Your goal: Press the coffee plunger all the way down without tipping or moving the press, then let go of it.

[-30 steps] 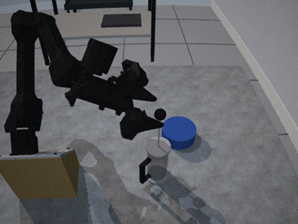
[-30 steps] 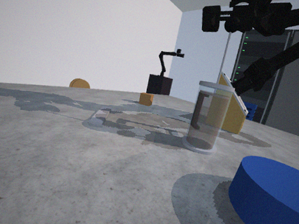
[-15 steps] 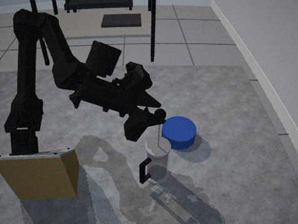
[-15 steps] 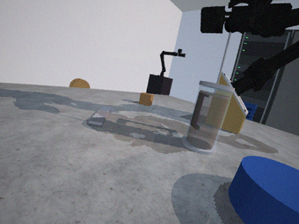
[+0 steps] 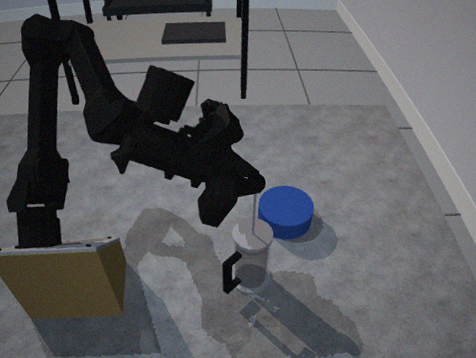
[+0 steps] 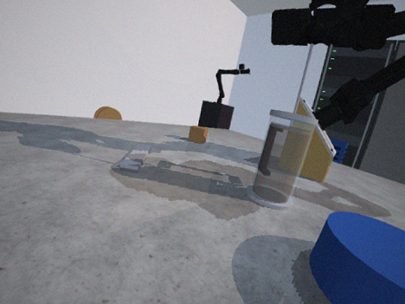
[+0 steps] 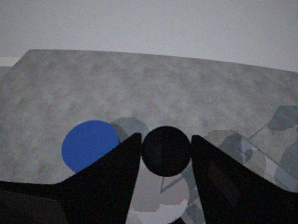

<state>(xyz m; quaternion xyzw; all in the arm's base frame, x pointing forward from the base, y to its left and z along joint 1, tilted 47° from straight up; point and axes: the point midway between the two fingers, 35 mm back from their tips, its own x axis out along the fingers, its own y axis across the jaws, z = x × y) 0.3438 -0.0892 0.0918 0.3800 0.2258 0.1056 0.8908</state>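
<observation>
Right now the glass coffee press is 13 cm below my gripper tip, 2 cm behind it and 1 cm to the right of it.
</observation>
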